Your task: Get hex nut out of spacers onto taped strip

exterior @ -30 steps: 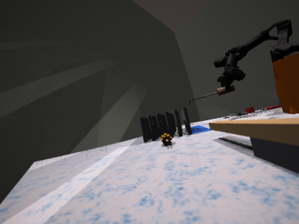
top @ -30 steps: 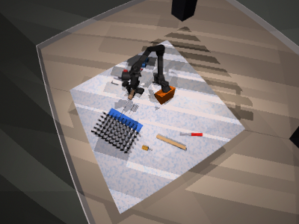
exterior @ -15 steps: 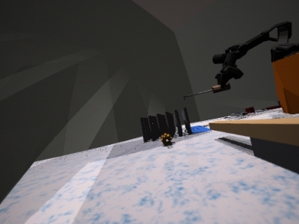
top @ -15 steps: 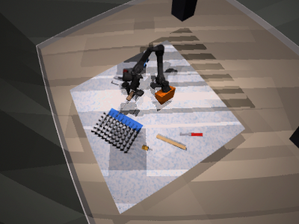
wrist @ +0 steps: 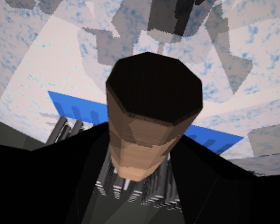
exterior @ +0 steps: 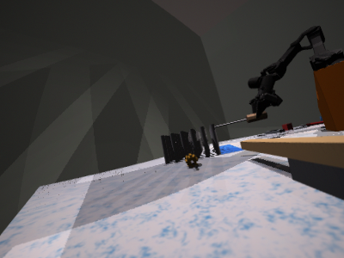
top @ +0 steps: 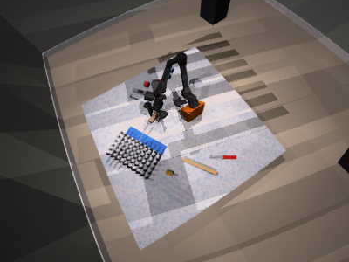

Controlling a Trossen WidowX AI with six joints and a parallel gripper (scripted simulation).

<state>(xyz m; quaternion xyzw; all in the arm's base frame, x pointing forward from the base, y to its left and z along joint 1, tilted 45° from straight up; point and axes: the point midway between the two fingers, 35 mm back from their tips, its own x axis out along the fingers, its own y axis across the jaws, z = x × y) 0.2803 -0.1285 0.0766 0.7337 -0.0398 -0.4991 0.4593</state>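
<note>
Now: gripper tip 150 mm short of the blue taped strip, 110 mm above it and 70 mm to the right of it. Round my gripper tip: yellow knobbly object 410 mm to the left, 150 mm ahead, 90 mm below; red cube 360 mm to the right, 150 mm behind, 90 mm below; grey bar 330 mm to the right, 90 mm below, 60 mm behind.
</note>
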